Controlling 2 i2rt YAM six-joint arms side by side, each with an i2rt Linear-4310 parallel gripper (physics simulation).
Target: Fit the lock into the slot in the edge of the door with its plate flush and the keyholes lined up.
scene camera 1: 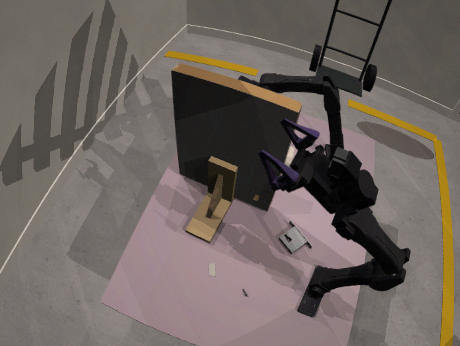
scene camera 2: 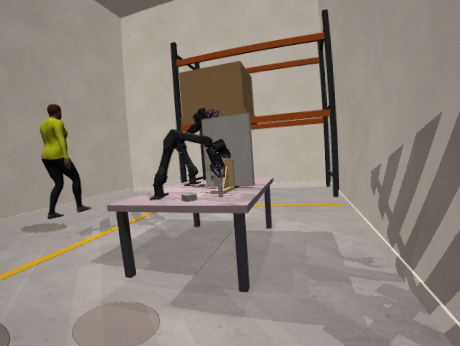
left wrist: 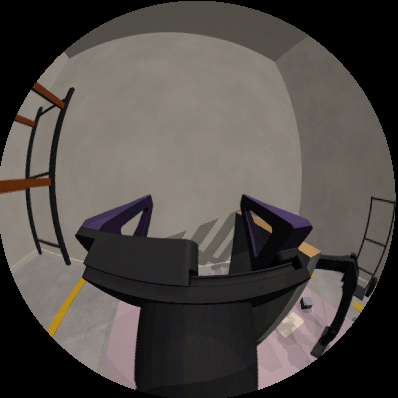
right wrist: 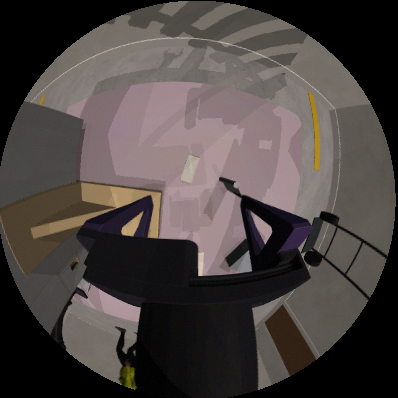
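Pixels of known places: left gripper, fingertip midpoint: (scene camera 1: 272,134) (scene camera 2: 216,110) (left wrist: 196,199); right gripper, fingertip midpoint: (scene camera 2: 222,177) (right wrist: 196,199); left arm's base, origin of the base link: (scene camera 1: 315,291); right arm's base, origin of the base link: (scene camera 2: 159,196).
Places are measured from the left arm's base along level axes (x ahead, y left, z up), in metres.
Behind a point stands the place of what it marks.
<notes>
The grey lock (scene camera 1: 294,238) @(x 0.160, y -0.160, z 0.019 m) lies on the table in scene camera 1, right of the door's foot. The upright door (scene camera 1: 215,120) @(x 0.530, y -0.215, z 0.395 m) (scene camera 2: 240,145) @(x 0.605, y -0.257, z 0.314 m) (right wrist: 40,145) @(x 0.616, y -0.257, z 0.123 m) has a small brown-edged keyhole (scene camera 1: 256,197) @(x 0.357, y -0.230, z 0.066 m) (right wrist: 75,264) @(x 0.347, y -0.259, z 0.076 m) low on its face. My left gripper hides part of the door's edge; I cannot make out the slot. My left gripper (scene camera 1: 273,136) @(x 0.314, y -0.018, z 0.643 m) (scene camera 2: 212,114) @(x 0.314, y -0.018, z 0.643 m) (left wrist: 196,199) @(x 0.314, y -0.018, z 0.643 m) is open and empty, high near the door's top. My right gripper (scene camera 2: 218,171) @(x 0.566, y -0.518, z 0.114 m) (right wrist: 196,199) @(x 0.566, y -0.518, z 0.114 m) is open and empty, low above the table on the door's other side, beside a wooden bracket (scene camera 2: 229,174) @(x 0.510, y -0.278, z 0.108 m) (right wrist: 120,192) @(x 0.533, y -0.388, z 0.018 m).
Another wooden bracket (scene camera 1: 222,180) @(x 0.478, y -0.184, z 0.151 m) braces the door in scene camera 1. A pale card (scene camera 1: 212,270) @(x 0.376, y 0.083, z 0.002 m) and a small dark piece (scene camera 1: 245,292) @(x 0.235, y 0.108, z 0.006 m) lie in front. A grey block (scene camera 2: 189,197) @(x 0.438, y -0.713, z 0.023 m) (left wrist: 307,302) @(x 0.401, y -0.672, z 0.036 m) sits near the right arm's base. A small upright piece (scene camera 2: 220,189) @(x 0.581, y -0.583, z 0.048 m) (right wrist: 230,186) @(x 0.579, y -0.582, z 0.039 m) stands below my right gripper.
</notes>
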